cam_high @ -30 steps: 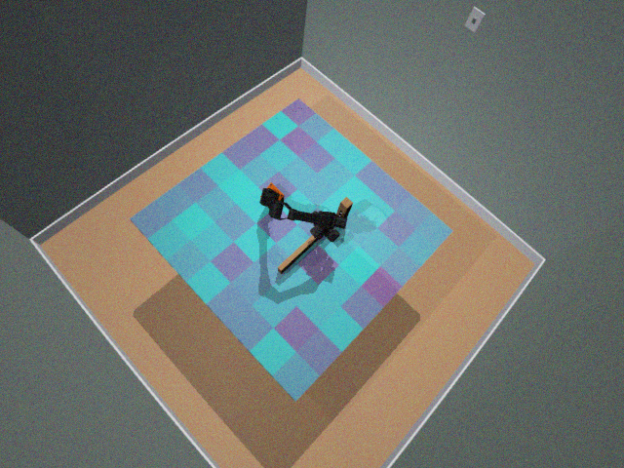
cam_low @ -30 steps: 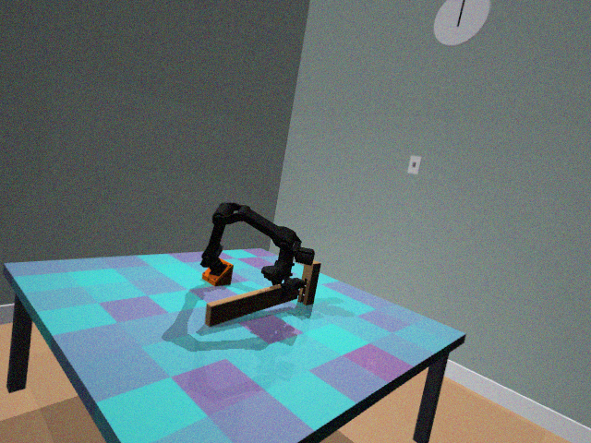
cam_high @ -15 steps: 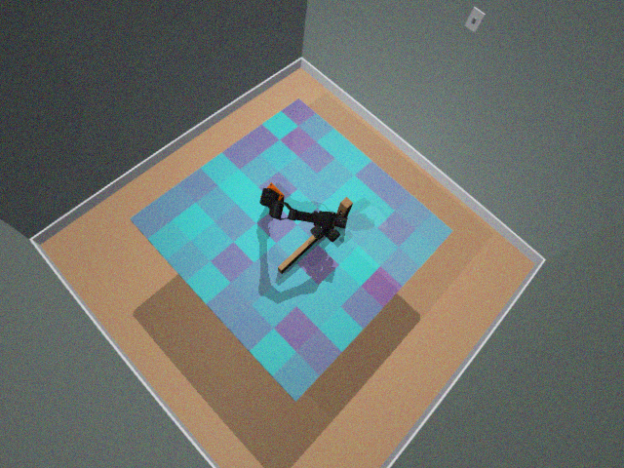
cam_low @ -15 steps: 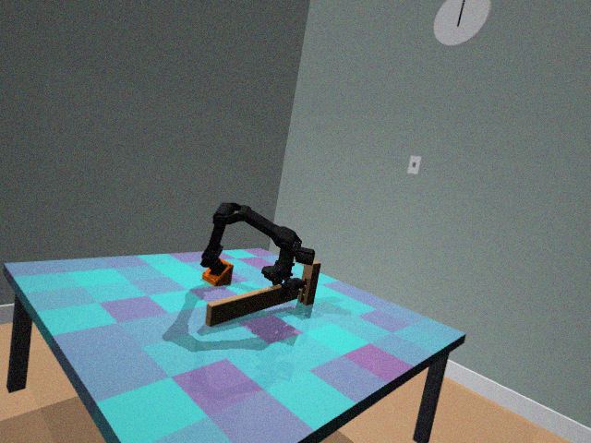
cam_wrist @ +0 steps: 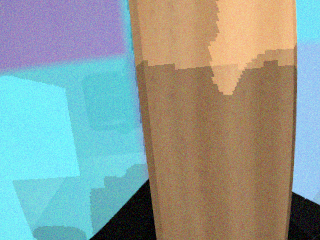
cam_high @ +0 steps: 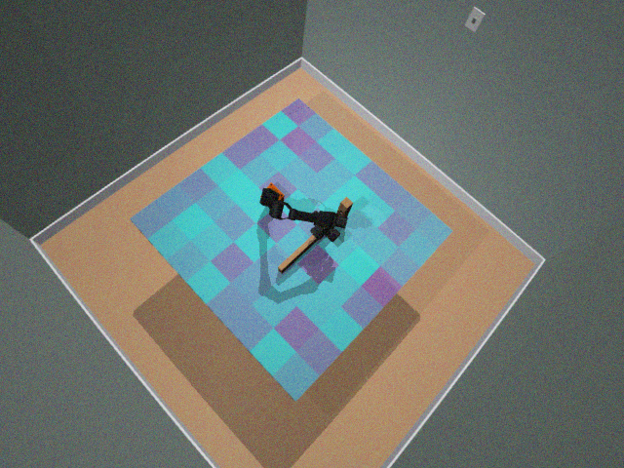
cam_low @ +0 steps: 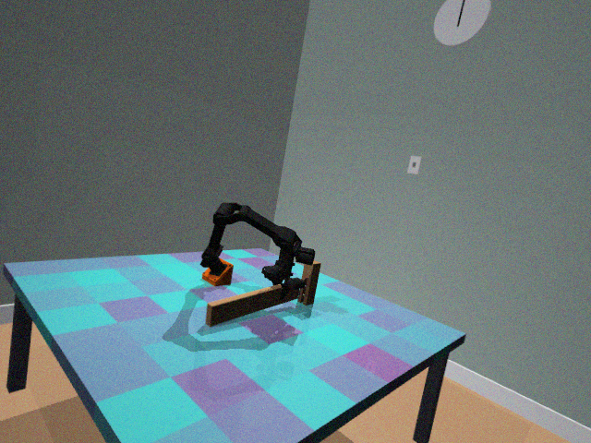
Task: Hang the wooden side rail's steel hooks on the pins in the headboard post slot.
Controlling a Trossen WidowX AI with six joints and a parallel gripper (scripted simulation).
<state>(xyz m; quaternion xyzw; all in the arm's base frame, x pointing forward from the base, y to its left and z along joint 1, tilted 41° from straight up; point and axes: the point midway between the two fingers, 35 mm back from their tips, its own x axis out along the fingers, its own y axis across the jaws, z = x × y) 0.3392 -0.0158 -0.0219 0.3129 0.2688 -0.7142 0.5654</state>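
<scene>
The headboard post lies 20 mm ahead of my gripper tip, 170 mm to the left of it and 40 mm above it.
</scene>
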